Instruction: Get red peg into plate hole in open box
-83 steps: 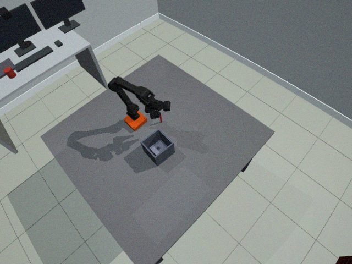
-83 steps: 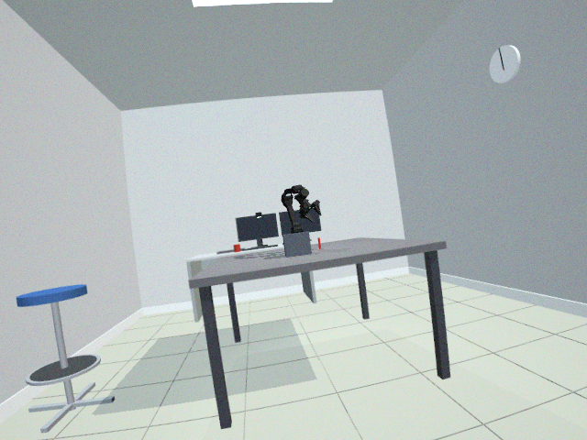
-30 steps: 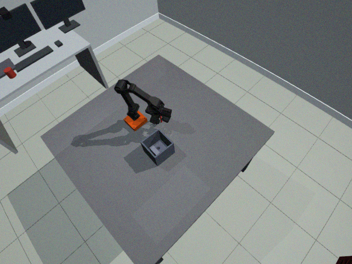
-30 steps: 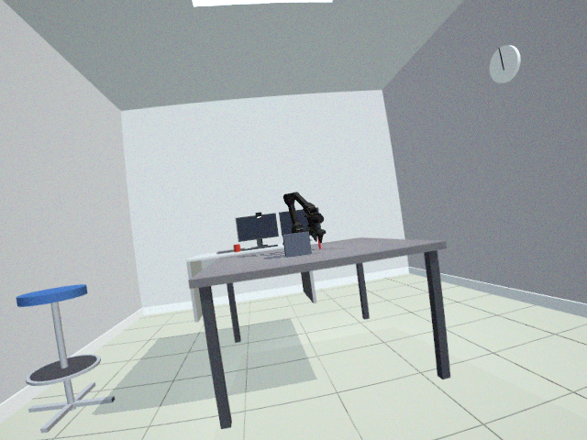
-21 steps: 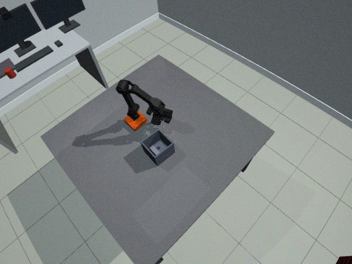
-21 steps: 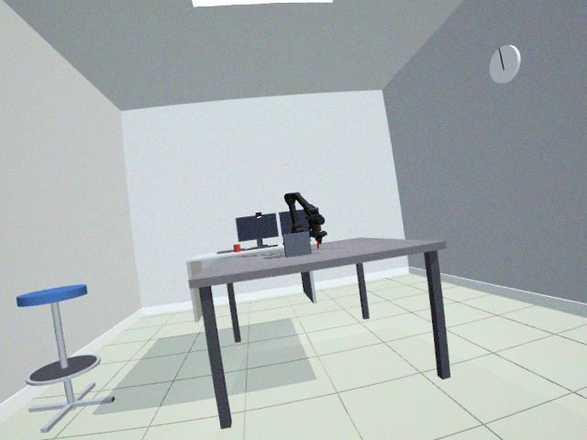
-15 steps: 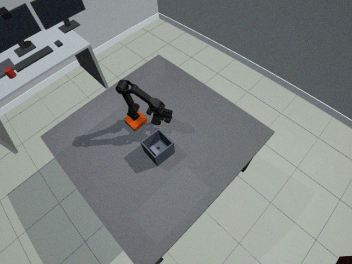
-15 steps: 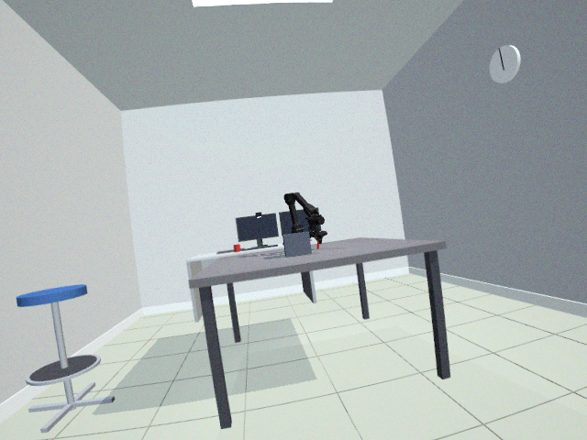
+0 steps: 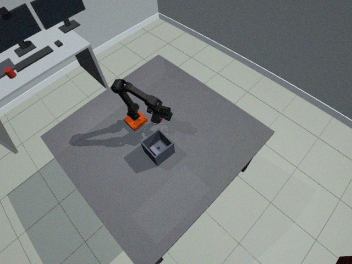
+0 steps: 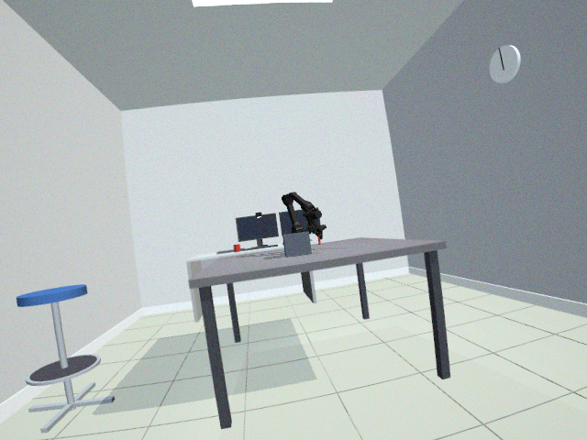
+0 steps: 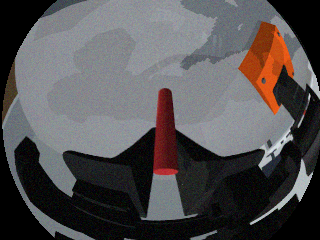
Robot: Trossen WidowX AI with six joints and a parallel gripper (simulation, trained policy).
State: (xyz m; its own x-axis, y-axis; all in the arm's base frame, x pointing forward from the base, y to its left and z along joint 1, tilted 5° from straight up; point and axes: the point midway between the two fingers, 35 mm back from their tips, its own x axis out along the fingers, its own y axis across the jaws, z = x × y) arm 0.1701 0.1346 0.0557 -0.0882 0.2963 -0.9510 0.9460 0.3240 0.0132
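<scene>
Right now the pale plate is 18 cm ahead of my gripper tip, 21 cm to the right of it and 2 cm below it. Also, from my gripper tip: red peg 1 cm ahead, 2 cm to the right.
</scene>
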